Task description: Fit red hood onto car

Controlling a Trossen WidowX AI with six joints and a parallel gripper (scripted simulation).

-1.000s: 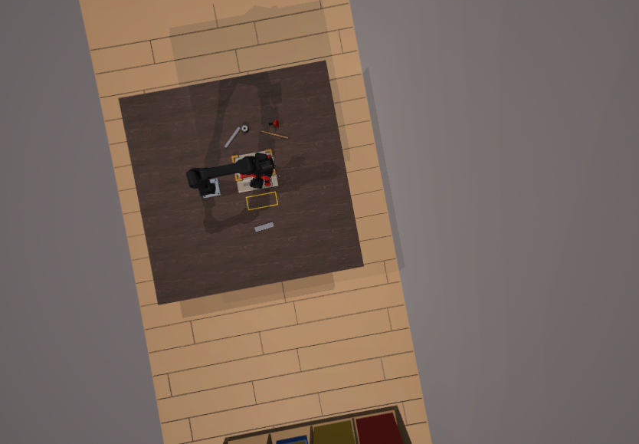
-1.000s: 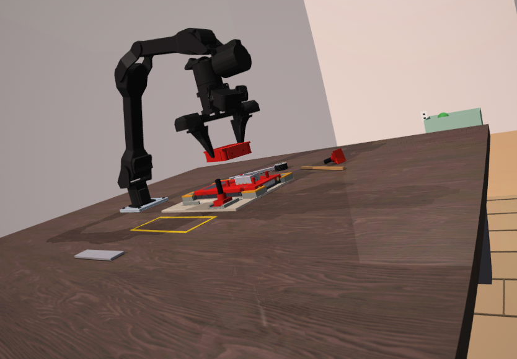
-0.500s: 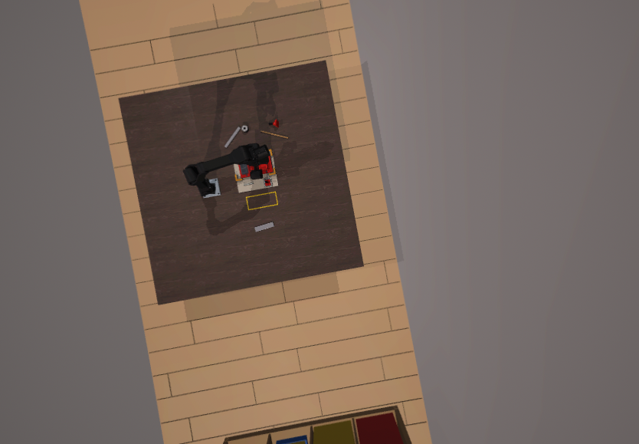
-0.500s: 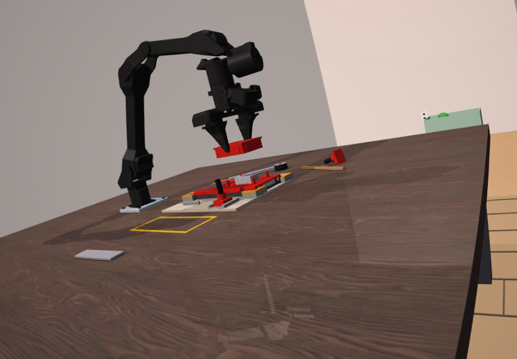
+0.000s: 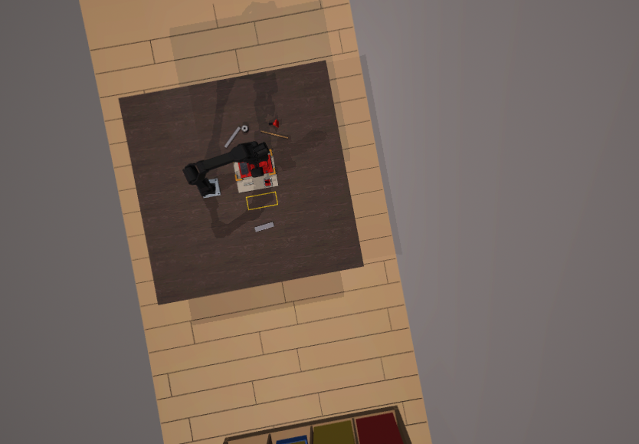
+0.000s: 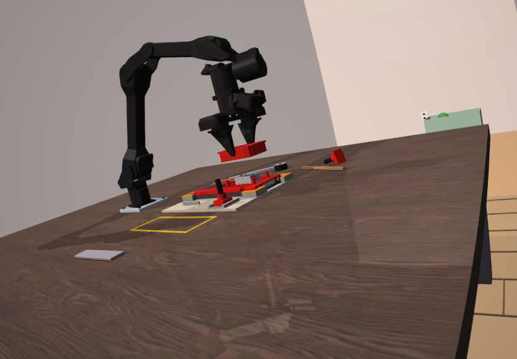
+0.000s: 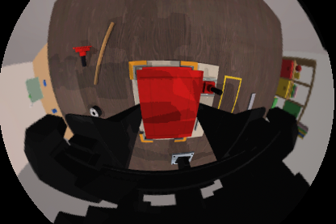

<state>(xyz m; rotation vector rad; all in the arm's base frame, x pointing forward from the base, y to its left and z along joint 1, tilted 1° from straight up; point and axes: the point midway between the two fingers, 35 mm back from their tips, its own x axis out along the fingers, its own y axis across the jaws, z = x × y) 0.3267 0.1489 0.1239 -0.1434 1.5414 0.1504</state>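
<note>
My gripper tip is now 7 cm above the grey engine block and 1 cm past it. The rest, counted from my gripper tip: cream jig plate: 9 cm below, 5 cm behind, 2 cm to the right; wooden stick: 19 cm to the left, 9 cm below, 7 cm ahead; red hood: 1 cm above.
</note>
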